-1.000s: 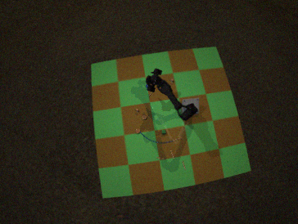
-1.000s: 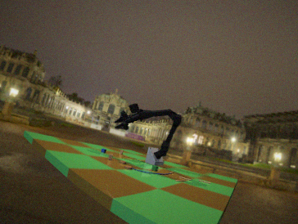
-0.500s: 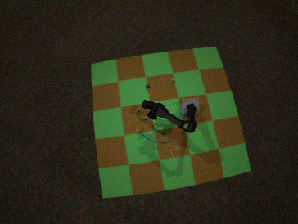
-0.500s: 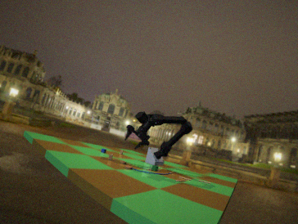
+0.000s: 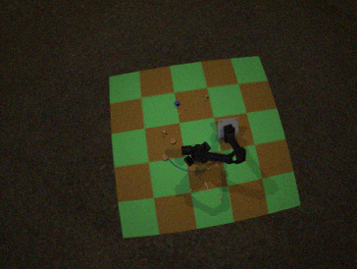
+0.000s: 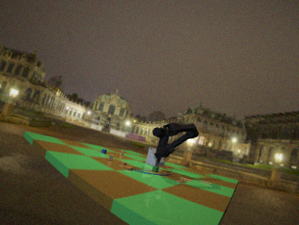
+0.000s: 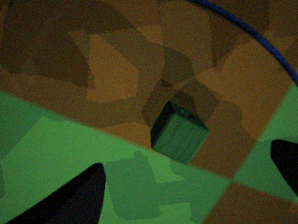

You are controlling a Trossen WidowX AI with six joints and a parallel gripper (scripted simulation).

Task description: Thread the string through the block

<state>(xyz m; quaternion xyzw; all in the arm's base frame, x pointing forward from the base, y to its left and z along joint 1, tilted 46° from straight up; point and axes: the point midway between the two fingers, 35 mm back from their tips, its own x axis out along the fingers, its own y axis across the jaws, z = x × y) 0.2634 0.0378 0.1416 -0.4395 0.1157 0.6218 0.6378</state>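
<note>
My gripper tip is now 5 cm above the green block. The rest, counted from my gripper tip: thin wooden stick 8 cm behind, 9 cm to the left, 6 cm below; then blue object 2 cm ahead, 45 cm to the right, 5 cm below; then round wooden button 21 cm ahead, 8 cm to the right, 5 cm below.
</note>
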